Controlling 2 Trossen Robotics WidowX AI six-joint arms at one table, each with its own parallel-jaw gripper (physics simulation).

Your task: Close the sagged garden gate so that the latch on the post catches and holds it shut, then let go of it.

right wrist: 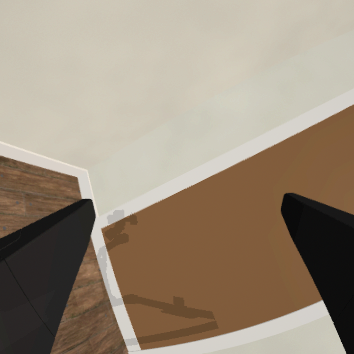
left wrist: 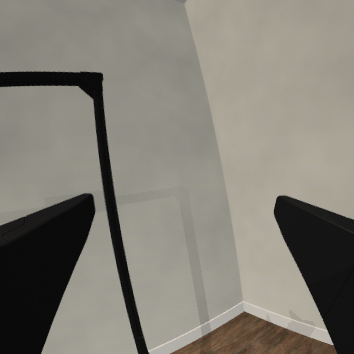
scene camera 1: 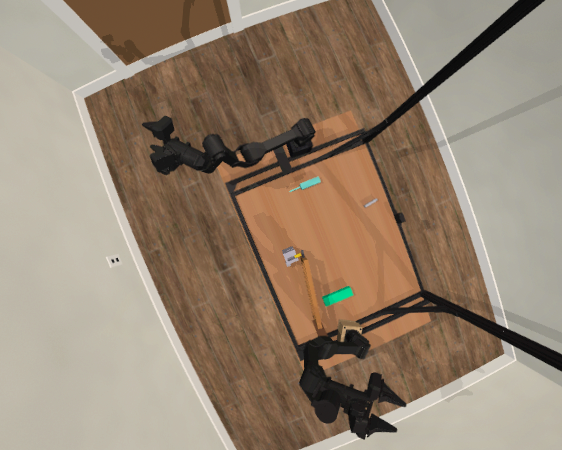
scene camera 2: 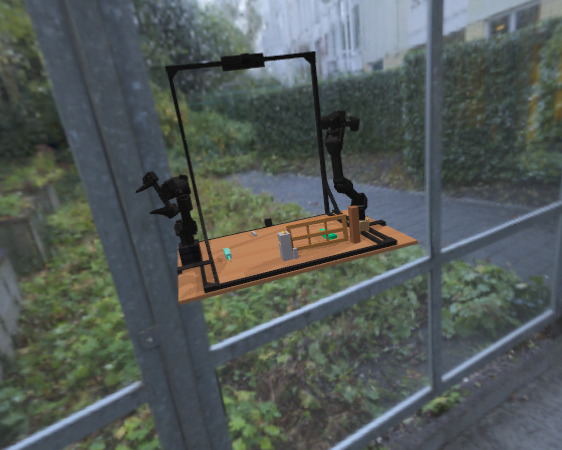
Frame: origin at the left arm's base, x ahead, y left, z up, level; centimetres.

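Seen in the pictures: left gripper, fingertip midpoint: (left wrist: 186, 204) (scene camera 1: 401, 418); right gripper, fingertip midpoint: (right wrist: 189, 205) (scene camera 1: 147, 135) (scene camera 2: 143, 202); left arm's base, origin of the base link: (scene camera 1: 351, 336) (scene camera 2: 359, 218); right arm's base, origin of the base link: (scene camera 1: 299, 139) (scene camera 2: 187, 244).
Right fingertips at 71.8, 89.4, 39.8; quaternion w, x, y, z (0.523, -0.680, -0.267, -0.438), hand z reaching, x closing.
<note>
Offsets run from my right fingertips to a thing's top centre, as dx, dy, dz. "spot": to the spot under its first point.
The brown lattice gate (scene camera 1: 311, 290) (scene camera 2: 316, 221) stands upright, its far end by the brown hinge post {spot: -70.0, -70.9, -37.3} (scene camera 2: 354, 225). Its free end is at the grey latch post {spot: -35.5, -52.4, -33.6} (scene camera 1: 289, 256) (scene camera 2: 285, 246), beside a small yellow piece {spot: -34.6, -56.4, -34.0} (scene camera 1: 298, 255) (scene camera 2: 284, 232) on the post top. Whether the latch has caught is too small to tell. My left gripper (scene camera 1: 400, 416) (left wrist: 186, 204) is open and empty, beyond the table's bottom edge in scene camera 1, away from the gate. My right gripper (scene camera 1: 147, 136) (scene camera 2: 144, 202) (right wrist: 189, 205) is open and empty, off the table at the left. Neither touches the gate.
A green block {-54.0, -80.8, -44.1} (scene camera 1: 338, 296) (scene camera 2: 329, 236) lies behind the gate in scene camera 2. A teal-handled tool {-1.4, -55.6, -44.6} (scene camera 1: 310, 183) (scene camera 2: 227, 253) and a small grey bar {-4.6, -90.6, -45.8} (scene camera 1: 370, 202) (scene camera 2: 254, 234) lie on the table. A tan block (scene camera 2: 364, 226) is near the left arm's base. A black frame (scene camera 2: 242, 61) rises overhead.
</note>
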